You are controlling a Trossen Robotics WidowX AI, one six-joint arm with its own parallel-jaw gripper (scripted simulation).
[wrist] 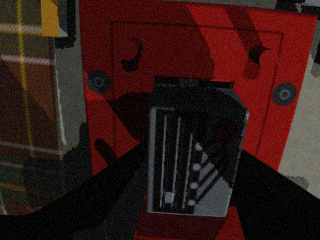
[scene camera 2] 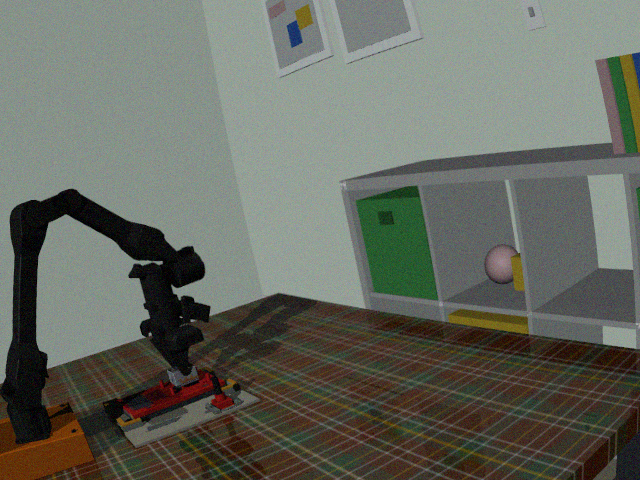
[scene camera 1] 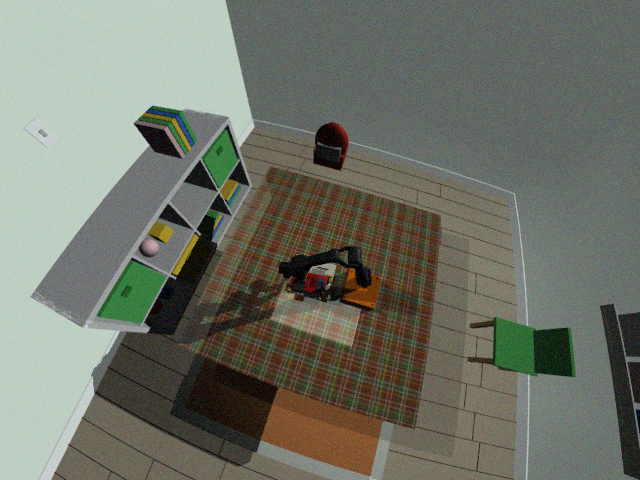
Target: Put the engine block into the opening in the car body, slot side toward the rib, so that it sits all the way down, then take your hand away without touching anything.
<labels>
The gripper (scene camera 2: 181,372) carries a grey engine block (wrist: 194,135).
</labels>
